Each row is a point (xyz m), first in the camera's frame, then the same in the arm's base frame.
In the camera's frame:
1: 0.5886 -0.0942 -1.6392
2: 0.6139 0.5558 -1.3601
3: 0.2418 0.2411 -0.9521
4: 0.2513 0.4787 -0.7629
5: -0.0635 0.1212 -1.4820
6: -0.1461 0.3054 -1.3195
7: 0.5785 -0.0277 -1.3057
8: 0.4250 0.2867 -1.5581
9: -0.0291 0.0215 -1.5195
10: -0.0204 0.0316 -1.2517
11: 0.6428 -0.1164 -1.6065
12: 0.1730 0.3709 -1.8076
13: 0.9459 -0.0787 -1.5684
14: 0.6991 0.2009 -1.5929
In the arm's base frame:
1: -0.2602 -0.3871 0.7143
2: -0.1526 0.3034 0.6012
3: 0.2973 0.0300 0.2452
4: 0.3619 0.3003 0.1223
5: 0.4239 -0.2383 0.7932
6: 0.5643 -0.0381 0.7073
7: -0.1478 -0.2555 0.4214
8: -0.0513 -0.0246 0.7728
9: 0.3724 -0.3377 0.7954
10: 0.4433 -0.2716 0.5454
11: -0.3040 -0.3942 0.6640
12: 0.1223 -0.0300 1.0932
13: -0.5788 -0.3070 0.5562
14: -0.3293 -0.0762 0.7115

